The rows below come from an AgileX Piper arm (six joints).
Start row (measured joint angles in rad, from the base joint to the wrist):
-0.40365, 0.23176, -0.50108, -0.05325, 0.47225, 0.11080
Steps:
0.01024, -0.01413, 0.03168, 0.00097, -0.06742, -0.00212
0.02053, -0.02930, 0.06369, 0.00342, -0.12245, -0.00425
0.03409, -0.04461, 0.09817, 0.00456, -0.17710, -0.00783
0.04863, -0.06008, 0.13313, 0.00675, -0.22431, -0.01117
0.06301, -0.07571, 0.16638, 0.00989, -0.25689, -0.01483
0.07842, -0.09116, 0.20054, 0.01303, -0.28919, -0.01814
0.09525, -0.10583, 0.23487, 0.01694, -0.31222, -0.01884
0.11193, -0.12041, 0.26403, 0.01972, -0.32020, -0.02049
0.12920, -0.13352, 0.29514, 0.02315, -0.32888, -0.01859
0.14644, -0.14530, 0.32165, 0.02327, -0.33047, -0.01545
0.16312, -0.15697, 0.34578, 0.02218, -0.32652, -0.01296
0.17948, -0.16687, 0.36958, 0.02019, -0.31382, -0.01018
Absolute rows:
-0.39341, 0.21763, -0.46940, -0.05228, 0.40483, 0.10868
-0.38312, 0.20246, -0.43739, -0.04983, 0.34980, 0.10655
-0.36956, 0.18715, -0.40291, -0.04869, 0.29515, 0.10297
-0.35502, 0.17168, -0.36795, -0.04650, 0.24794, 0.09963
-0.34064, 0.15605, -0.33470, -0.04336, 0.21536, 0.09597
-0.32523, 0.14060, -0.30054, -0.04022, 0.18306, 0.09266
-0.30840, 0.12593, -0.26621, -0.03631, 0.16003, 0.09196
-0.29172, 0.11135, -0.23705, -0.03353, 0.15205, 0.09031
-0.27445, 0.09824, -0.20594, -0.03010, 0.14337, 0.09221
-0.25721, 0.08646, -0.17943, -0.02998, 0.14178, 0.09535
-0.24053, 0.07479, -0.15530, -0.03107, 0.14573, 0.09784
-0.22417, 0.06489, -0.13150, -0.03306, 0.15843, 0.10062

